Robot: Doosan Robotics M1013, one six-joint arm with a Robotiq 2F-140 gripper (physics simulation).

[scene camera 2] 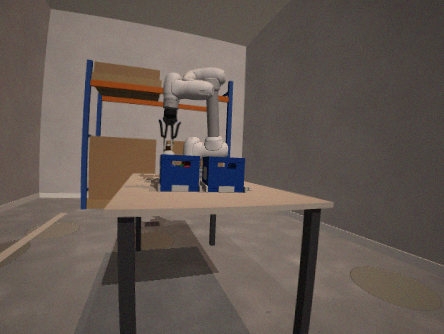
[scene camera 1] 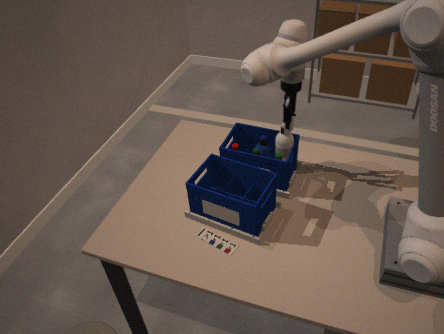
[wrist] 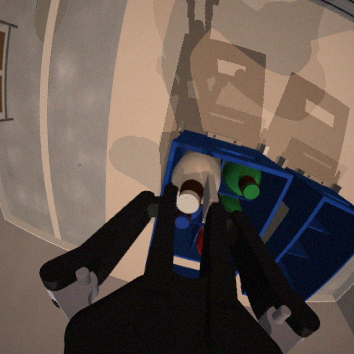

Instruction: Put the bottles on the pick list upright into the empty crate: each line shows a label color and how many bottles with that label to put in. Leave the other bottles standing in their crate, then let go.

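Frame: origin at the arm's base, x back, y right, z up, level; metres.
Seen in the pictures: gripper, fingertip midpoint: (scene camera 2: 167,149) (scene camera 1: 288,132) (wrist: 193,180).
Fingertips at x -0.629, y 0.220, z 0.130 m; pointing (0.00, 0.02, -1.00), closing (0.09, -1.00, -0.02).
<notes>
Offsets run from my fingertips to a thing's middle. Level surfaces: height alone.
My gripper (scene camera 1: 286,126) (scene camera 2: 168,142) (wrist: 193,180) is shut on the neck of the white bottle {dx -0.012, dy -0.006, dz -0.045 m} (scene camera 1: 284,142) (wrist: 196,169). The bottle is upright, its lower part hidden inside the back crate {dx -0.098, dy -0.055, dz -0.119 m} (scene camera 1: 287,175) (scene camera 2: 180,176) (wrist: 225,149), at the corner nearest the shelf and robot. A blue bottle {dx -0.101, dy -0.009, dz -0.121 m} (scene camera 1: 263,148) (wrist: 182,222), a red-capped bottle {dx -0.186, dy -0.101, dz -0.121 m} (scene camera 1: 235,146) (wrist: 200,241) and two green-capped bottles, one nearer the robot (scene camera 1: 278,156) (wrist: 242,177) and one further along (scene camera 1: 256,151), stand in that crate. The empty crate {dx -0.111, dy -0.297, dz -0.119 m} (scene camera 1: 251,219) (scene camera 2: 225,176) (wrist: 332,250) is beside it.
The pick list {dx -0.108, dy -0.450, dz -0.206 m} (scene camera 1: 218,241) lies on the table {dz -0.207 m} (scene camera 1: 150,200) (scene camera 2: 280,197) before the empty crate; its marks look white, blue, green and red, the numbers too small to read. The two crates stand close together. The robot's base (scene camera 1: 420,250) is at the right in scene camera 1.
</notes>
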